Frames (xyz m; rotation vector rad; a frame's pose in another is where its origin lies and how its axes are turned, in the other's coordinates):
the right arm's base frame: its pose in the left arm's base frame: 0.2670 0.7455 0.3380 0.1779 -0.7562 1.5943
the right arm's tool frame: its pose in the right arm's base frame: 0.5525 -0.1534 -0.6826 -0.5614 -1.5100 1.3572
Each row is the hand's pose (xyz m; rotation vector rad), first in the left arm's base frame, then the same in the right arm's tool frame.
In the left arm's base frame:
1: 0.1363 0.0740 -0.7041 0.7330 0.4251 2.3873
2: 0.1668 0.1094 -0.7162 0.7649 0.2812 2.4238
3: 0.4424 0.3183 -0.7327 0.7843 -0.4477 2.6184
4: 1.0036 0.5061 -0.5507 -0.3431 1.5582 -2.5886
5: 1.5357 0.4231 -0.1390 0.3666 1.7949 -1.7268
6: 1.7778 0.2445 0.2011 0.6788 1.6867 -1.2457
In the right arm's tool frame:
1: 1.3043 0.3292 1.1641 1.7109 0.3990 -1.6638
2: 1.2638 0.3541 1.1555 1.6043 0.3923 -1.6137
3: 0.9335 0.4575 1.1479 1.1772 0.3518 -1.2346
4: 0.3320 0.3917 1.2789 0.6845 0.3153 -0.4342
5: -0.1608 0.0234 1.5636 0.3827 0.2390 0.4150
6: -0.3489 -0.3318 1.7750 0.2685 0.1361 0.8951

